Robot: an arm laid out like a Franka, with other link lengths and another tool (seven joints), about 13 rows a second.
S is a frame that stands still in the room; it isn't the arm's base.
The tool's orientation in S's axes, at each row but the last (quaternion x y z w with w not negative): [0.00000, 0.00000, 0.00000, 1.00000]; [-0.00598, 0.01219, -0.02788, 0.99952]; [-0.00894, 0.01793, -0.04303, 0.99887]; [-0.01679, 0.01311, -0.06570, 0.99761]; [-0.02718, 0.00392, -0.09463, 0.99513]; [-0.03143, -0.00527, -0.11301, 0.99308]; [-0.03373, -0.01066, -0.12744, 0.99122]
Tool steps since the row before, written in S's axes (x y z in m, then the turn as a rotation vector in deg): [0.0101, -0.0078, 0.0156, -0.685, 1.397, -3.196]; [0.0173, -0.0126, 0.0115, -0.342, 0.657, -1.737]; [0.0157, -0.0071, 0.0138, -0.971, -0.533, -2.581]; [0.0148, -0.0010, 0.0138, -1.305, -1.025, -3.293]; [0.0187, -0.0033, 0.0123, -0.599, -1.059, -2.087]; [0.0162, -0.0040, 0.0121, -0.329, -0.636, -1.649]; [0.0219, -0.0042, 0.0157, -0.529, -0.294, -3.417]
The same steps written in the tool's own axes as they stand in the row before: [0.0101, -0.0078, 0.0156, -0.685, 1.397, -3.196]; [0.0177, -0.0118, 0.0118, -0.336, 0.659, -1.737]; [0.0158, -0.0060, 0.0142, -0.830, -0.564, -2.623]; [0.0145, 0.0005, 0.0142, -1.080, -1.070, -3.360]; [0.0190, -0.0004, 0.0123, -0.383, -1.037, -2.148]; [0.0169, -0.0010, 0.0118, -0.207, -0.591, -1.685]; [0.0227, 0.0005, 0.0151, -0.539, -0.199, -3.422]
